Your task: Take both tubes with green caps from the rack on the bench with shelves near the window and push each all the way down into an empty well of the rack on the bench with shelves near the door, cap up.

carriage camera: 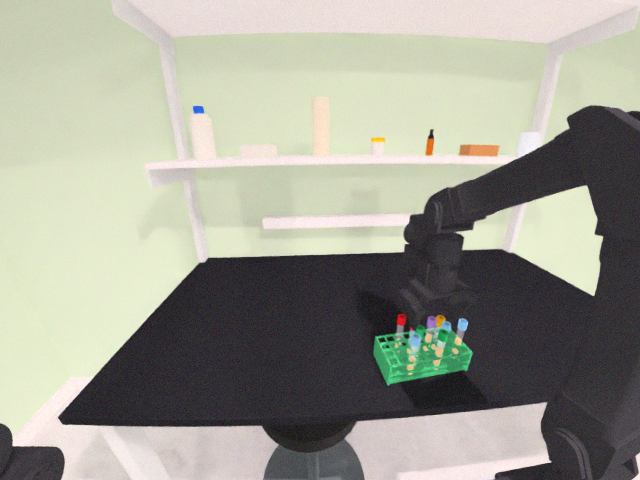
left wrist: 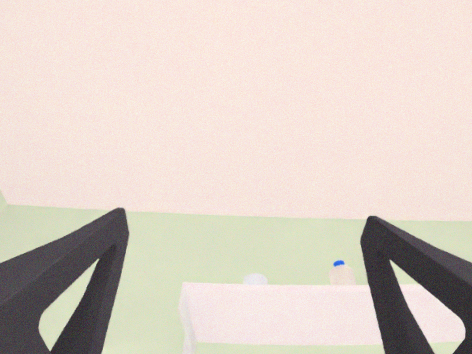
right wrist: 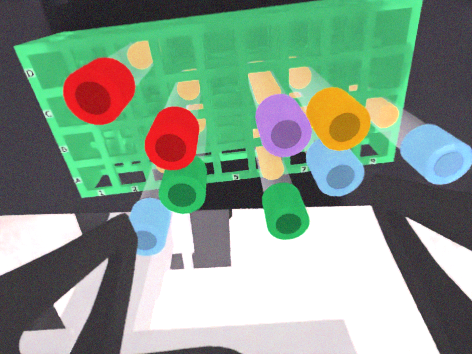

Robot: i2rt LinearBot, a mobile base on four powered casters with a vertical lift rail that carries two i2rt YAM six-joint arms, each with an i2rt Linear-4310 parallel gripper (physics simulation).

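Frame: origin at the left arm's base, x left, y down, z back, level; metres.
Where they show: left gripper, fingertip midpoint: (left wrist: 247,225); right gripper, fingertip midpoint: (carriage camera: 432,324) (right wrist: 248,207).
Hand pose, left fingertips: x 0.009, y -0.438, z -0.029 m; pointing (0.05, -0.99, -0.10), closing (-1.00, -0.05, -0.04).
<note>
After its pixels a point has its place.
A green rack (carriage camera: 383,362) @[x -0.475, y 0.037, z -0.280 m] (right wrist: 220,22) @[x -0.571, y 0.016, z -0.346 m] stands on the black bench top, right of centre in the carriage view, with several capped tubes. One green-capped tube (carriage camera: 443,335) @[x -0.591, y -0.044, z -0.263 m] (right wrist: 285,211) @[x -0.595, y -0.046, z -0.278 m] stands in the row nearest the front edge. The other green-capped tube (carriage camera: 420,329) @[x -0.550, y -0.046, z -0.285 m] (right wrist: 183,185) @[x -0.553, y -0.047, z -0.294 m] stands further left, between a red-capped and a light-blue-capped tube, its body mostly hidden. My right gripper (carriage camera: 442,308) (right wrist: 248,207) @[x -0.578, y -0.054, z -0.287 m] is open, just above and behind the rack, fingers pointing down. My left gripper (left wrist: 247,225) @[x 0.009, y -0.438, z -0.028 m] is open and empty, facing the upper shelf. The other rack does not show.
Red (carriage camera: 401,320) @[x -0.523, y -0.042, z -0.322 m], purple (carriage camera: 431,322) @[x -0.587, y -0.043, z -0.306 m], orange and light-blue caps crowd around the green ones. Behind the bench (carriage camera: 232,330) @[x -0.092, y 0.073, z -0.454 m], a shelf (carriage camera: 289,161) @[x -0.273, y -0.375, z -0.655 m] holds bottles and boxes. A stool (carriage camera: 310,431) @[x -0.304, y 0.327, z -0.312 m] stands under the front edge. The right arm spans the carriage view's right side.
</note>
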